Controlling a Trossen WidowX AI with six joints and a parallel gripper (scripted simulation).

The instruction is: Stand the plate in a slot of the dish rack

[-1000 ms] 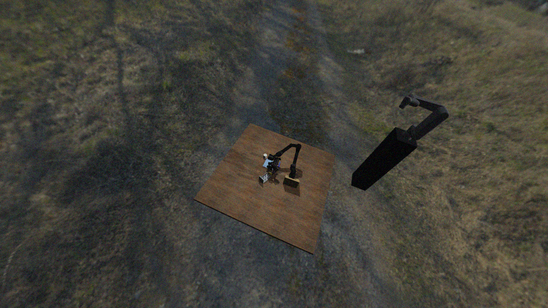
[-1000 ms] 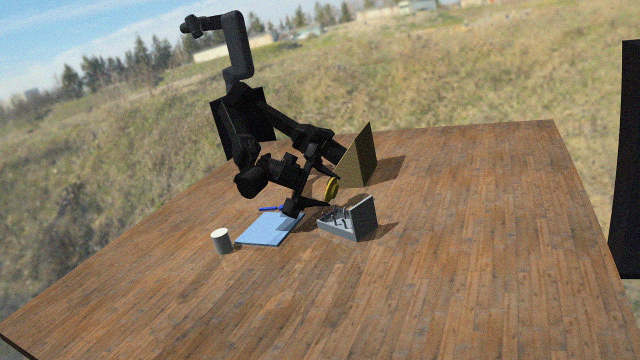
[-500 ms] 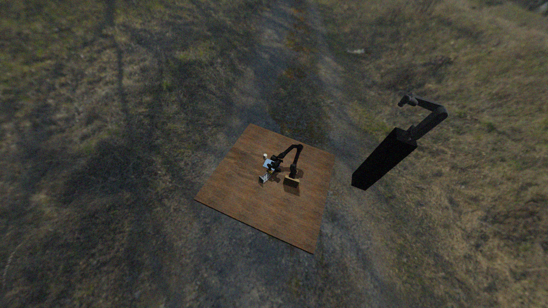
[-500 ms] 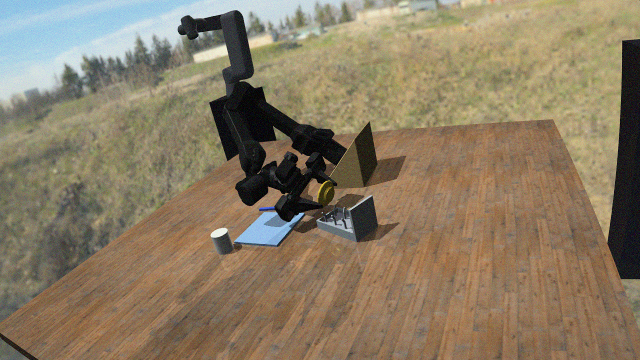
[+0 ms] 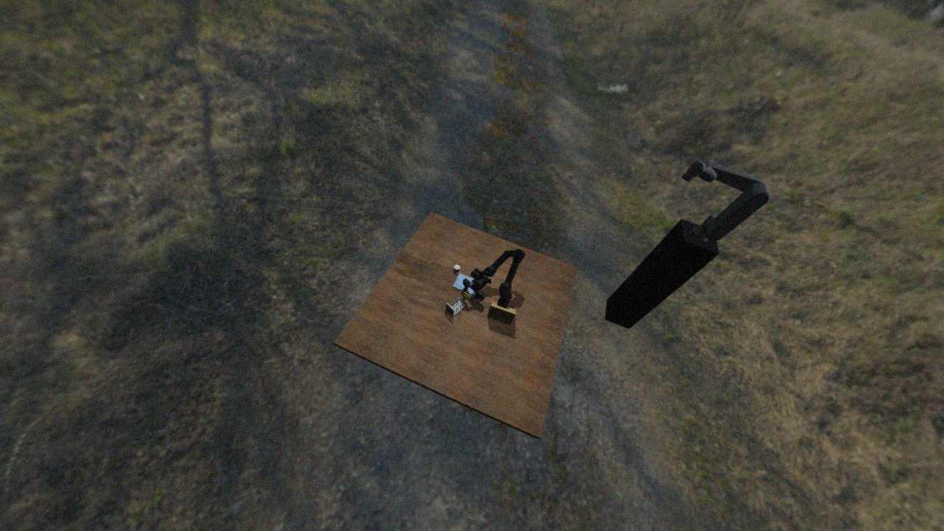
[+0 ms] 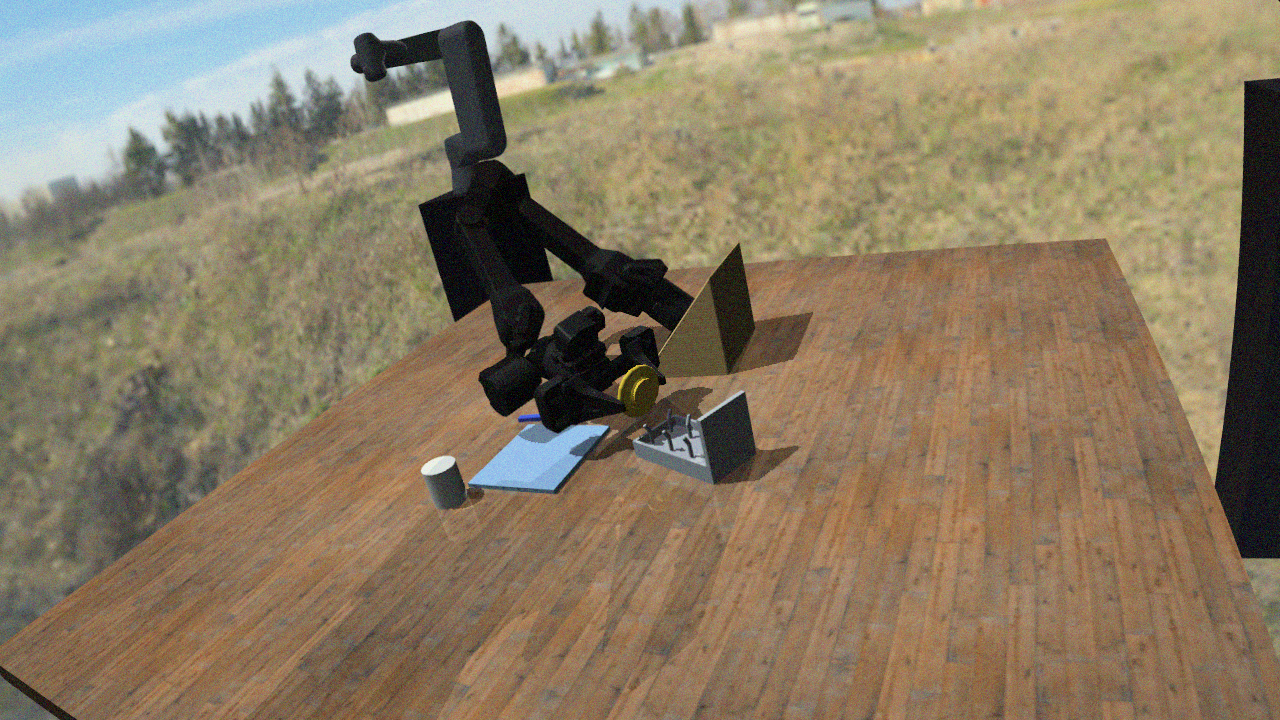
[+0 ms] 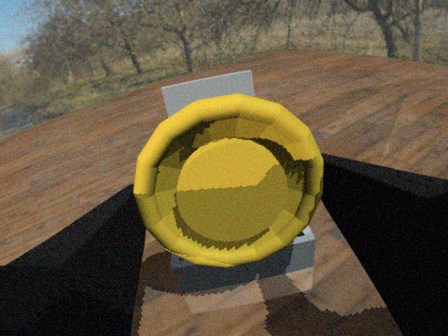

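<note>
Now: the grey dish rack 3 cm ahead of my gripper tip, 6 cm to the left of it and 4 cm below it. Also, from my gripper tip: light blue mat 4 cm ahead, 15 cm to the right, 6 cm below; blue spoon 6 cm behind, 19 cm to the right, 6 cm below; yellow plate 1 cm to the right.
</note>
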